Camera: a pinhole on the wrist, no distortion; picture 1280 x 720 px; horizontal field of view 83.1 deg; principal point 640.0 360.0 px. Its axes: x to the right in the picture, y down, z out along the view. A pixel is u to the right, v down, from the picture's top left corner.
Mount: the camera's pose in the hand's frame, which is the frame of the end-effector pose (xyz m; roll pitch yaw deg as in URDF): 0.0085 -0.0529 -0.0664 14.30 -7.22 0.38
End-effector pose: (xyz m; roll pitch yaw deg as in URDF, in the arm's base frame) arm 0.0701 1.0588 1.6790 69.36 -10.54 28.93
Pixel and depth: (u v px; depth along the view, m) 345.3 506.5 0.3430
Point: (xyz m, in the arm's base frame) 0.0472 0.7364 1.6725
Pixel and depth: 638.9 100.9 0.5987
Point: 0.3337 0.5516 1.4502
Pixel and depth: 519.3 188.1 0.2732
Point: 0.1404 0.8369 1.5580
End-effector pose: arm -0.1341 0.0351 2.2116 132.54 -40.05 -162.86
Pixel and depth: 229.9 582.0 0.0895
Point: -0.1198 0.0204 2.1392
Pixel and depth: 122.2 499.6 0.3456
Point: -0.1063 0.1839 1.8581
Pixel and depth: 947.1 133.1 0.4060
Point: -0.5024 -0.0314 1.9806
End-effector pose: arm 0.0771 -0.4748 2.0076 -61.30 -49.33 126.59
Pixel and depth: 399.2 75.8 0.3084
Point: 0.2284 -0.7549 2.1122
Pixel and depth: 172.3 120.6 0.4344
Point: 0.2999 -0.9445 2.0272
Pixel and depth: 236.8 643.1 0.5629
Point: -0.0291 -1.0674 1.8621
